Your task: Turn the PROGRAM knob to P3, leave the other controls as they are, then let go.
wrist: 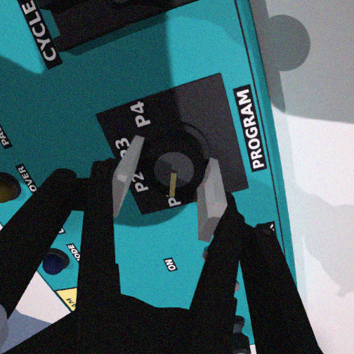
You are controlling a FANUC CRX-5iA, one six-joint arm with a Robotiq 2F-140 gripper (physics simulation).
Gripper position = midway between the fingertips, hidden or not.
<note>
In view: my gripper [171, 163] and a teal control box [85, 85].
</note>
